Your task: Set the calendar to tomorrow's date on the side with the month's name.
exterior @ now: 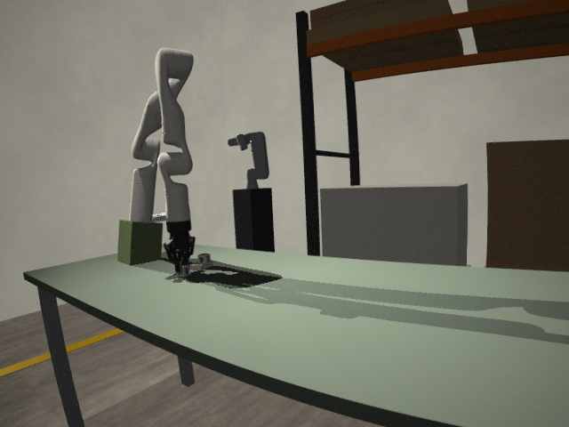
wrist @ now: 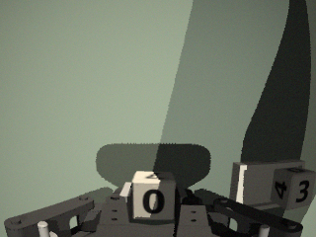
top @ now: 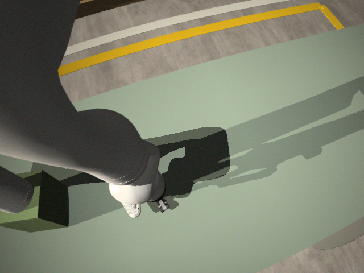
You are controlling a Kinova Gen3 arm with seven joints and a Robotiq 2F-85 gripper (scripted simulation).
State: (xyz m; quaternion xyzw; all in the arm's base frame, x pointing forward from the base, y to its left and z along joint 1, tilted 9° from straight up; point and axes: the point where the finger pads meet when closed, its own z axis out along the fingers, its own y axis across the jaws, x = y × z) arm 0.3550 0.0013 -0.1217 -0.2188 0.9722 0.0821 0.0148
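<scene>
Right now the white cube is 1 cm below my hand. Also, from my hand: white tray 10 cm to the left, 5 cm behind, 2 cm below.
</scene>
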